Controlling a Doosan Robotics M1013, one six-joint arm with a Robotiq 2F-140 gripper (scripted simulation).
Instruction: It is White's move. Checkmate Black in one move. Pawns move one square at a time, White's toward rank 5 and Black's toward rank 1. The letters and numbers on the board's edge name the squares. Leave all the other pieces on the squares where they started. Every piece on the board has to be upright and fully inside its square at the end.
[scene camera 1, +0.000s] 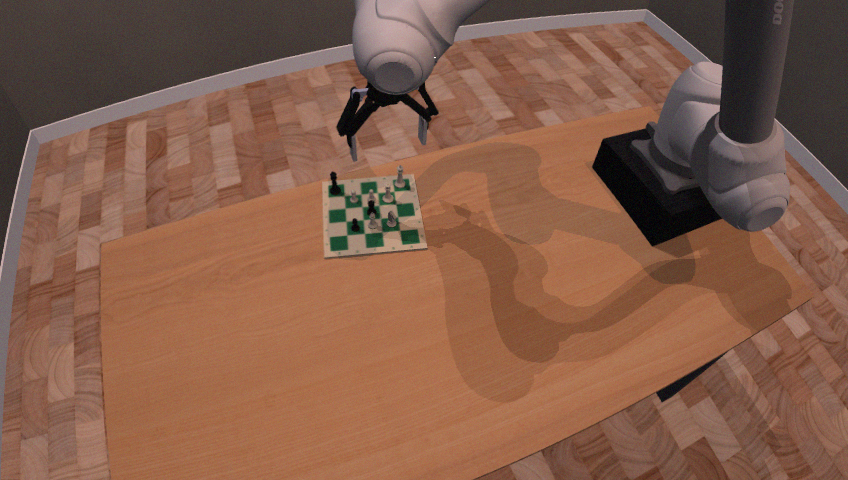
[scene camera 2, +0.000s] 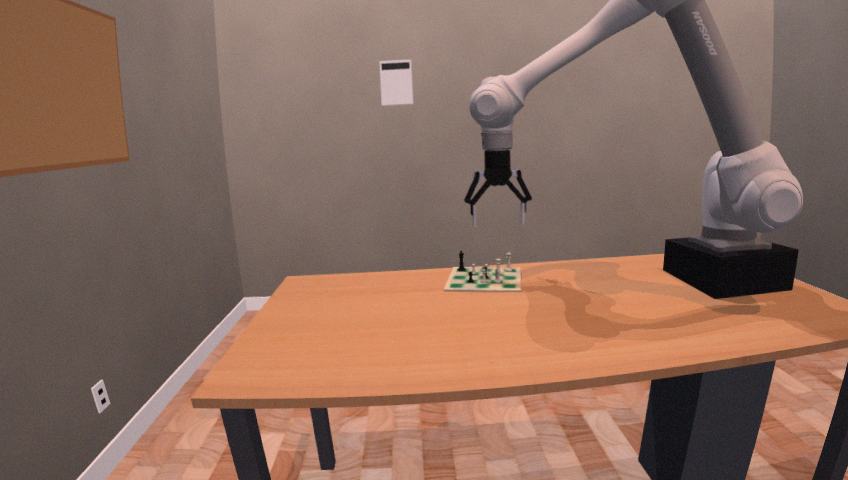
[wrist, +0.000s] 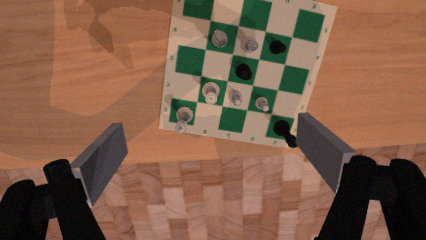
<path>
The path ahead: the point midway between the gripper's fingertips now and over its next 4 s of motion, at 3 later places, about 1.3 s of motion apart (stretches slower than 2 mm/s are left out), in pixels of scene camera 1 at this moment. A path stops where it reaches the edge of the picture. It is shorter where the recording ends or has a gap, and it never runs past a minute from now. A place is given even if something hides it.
My gripper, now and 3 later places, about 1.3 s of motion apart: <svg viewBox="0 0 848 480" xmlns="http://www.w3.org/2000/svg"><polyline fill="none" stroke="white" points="388,148 387,163 387,177 388,190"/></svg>
</path>
